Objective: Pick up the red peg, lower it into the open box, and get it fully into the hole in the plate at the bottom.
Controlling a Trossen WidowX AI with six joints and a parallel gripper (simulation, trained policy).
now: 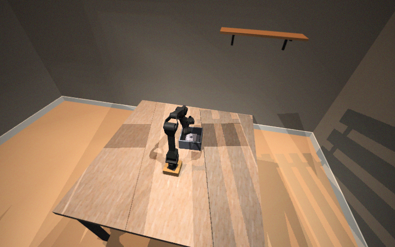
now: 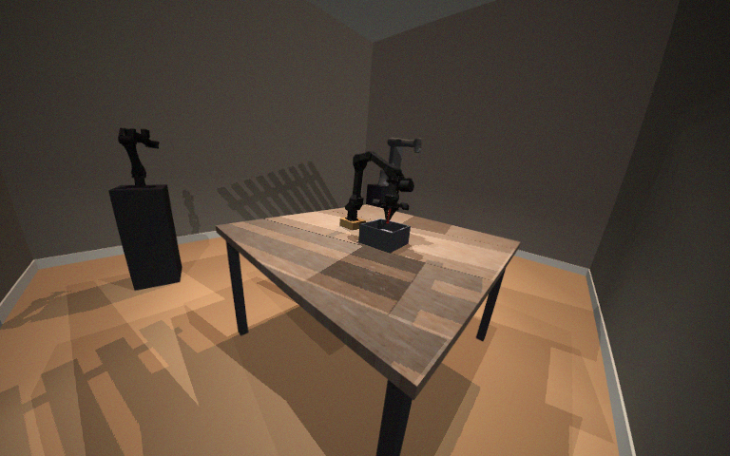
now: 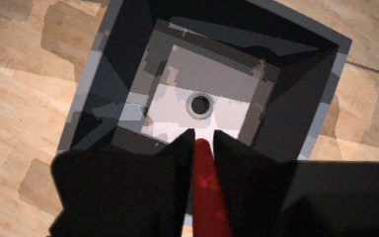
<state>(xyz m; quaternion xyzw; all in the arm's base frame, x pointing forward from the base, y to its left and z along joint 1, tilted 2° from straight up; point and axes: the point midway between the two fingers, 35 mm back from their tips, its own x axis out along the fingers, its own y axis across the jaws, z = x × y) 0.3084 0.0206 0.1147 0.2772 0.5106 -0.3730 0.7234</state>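
My gripper tip is 20 mm to the right of the red peg, 20 mm below it and 10 mm past it. The rest, counted from my gripper tip: dark box (90 mm below, 20 mm to the right, 10 mm ahead).
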